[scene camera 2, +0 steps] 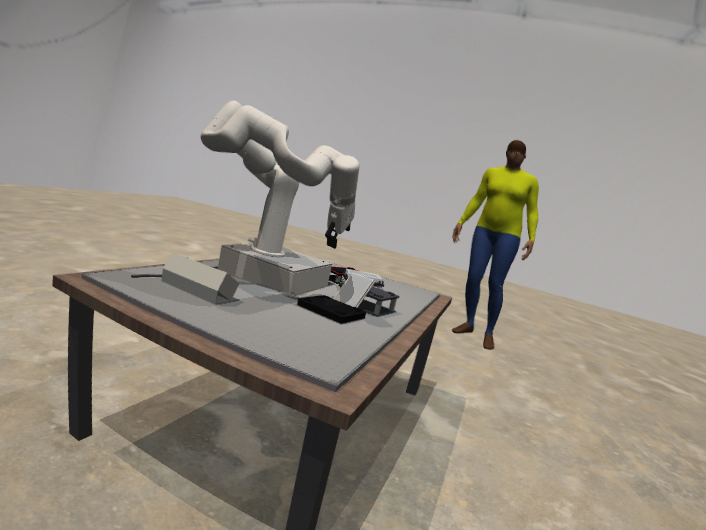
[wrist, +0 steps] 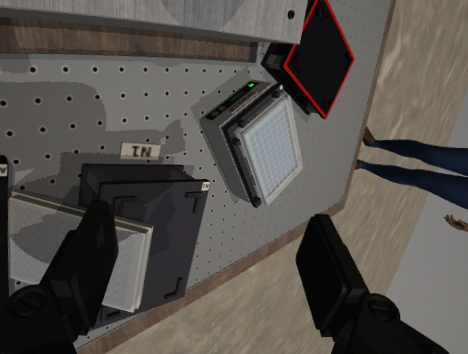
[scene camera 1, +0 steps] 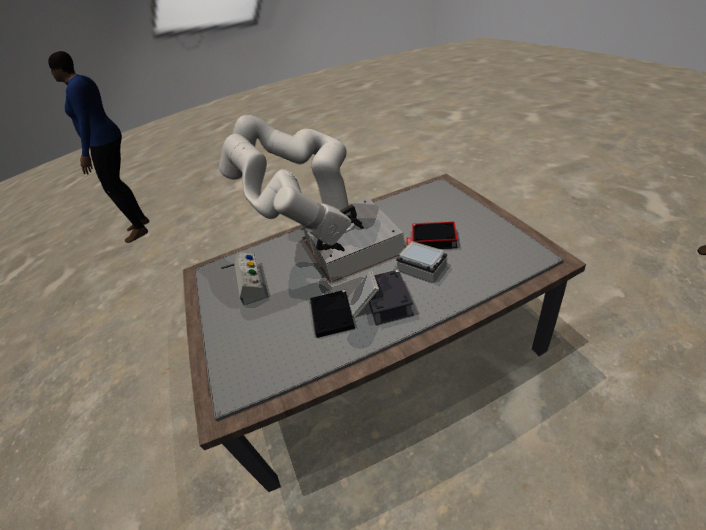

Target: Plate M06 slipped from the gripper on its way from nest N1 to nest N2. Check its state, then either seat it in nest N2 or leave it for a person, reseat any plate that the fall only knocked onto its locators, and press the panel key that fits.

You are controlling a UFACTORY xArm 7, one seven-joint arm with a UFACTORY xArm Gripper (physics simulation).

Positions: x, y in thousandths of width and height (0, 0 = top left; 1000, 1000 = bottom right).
Scene:
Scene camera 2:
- gripper: 479, 448
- well plate: 505, 542
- button box: 295, 535
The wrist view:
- gripper: 454, 654
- well plate: 89, 631
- shaker station: 469, 355
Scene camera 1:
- gripper: 498, 448
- well plate: 521, 544

